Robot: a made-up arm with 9 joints. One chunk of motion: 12 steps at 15 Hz.
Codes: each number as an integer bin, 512 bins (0 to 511) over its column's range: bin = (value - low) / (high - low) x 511, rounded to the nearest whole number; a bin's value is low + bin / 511 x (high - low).
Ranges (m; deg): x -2.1..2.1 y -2.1..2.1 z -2.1..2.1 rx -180..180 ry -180..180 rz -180..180
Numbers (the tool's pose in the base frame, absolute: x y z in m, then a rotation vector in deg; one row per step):
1: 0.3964 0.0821 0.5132 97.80 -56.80 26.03
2: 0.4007 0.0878 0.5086 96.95 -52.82 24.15
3: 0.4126 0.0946 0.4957 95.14 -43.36 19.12
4: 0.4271 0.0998 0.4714 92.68 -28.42 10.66
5: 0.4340 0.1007 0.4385 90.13 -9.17 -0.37
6: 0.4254 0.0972 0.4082 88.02 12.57 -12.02
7: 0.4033 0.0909 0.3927 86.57 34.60 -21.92
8: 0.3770 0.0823 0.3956 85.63 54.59 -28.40
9: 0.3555 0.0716 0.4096 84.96 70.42 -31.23
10: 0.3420 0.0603 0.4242 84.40 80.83 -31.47
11: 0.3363 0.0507 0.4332 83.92 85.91 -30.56
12: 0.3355 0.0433 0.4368 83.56 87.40 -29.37
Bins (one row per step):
1: 304 265 318 394 175 292
2: 304 266 317 393 181 290
3: 306 267 316 391 194 283
4: 307 268 313 387 215 271
5: 308 268 309 383 242 255
6: 307 267 305 380 273 238
7: 305 267 303 378 305 224
8: 301 266 304 377 333 215
9: 299 264 305 376 355 211
10: 297 263 307 375 370 211
11: 296 262 308 375 377 212
12: 296 261 309 374 380 214

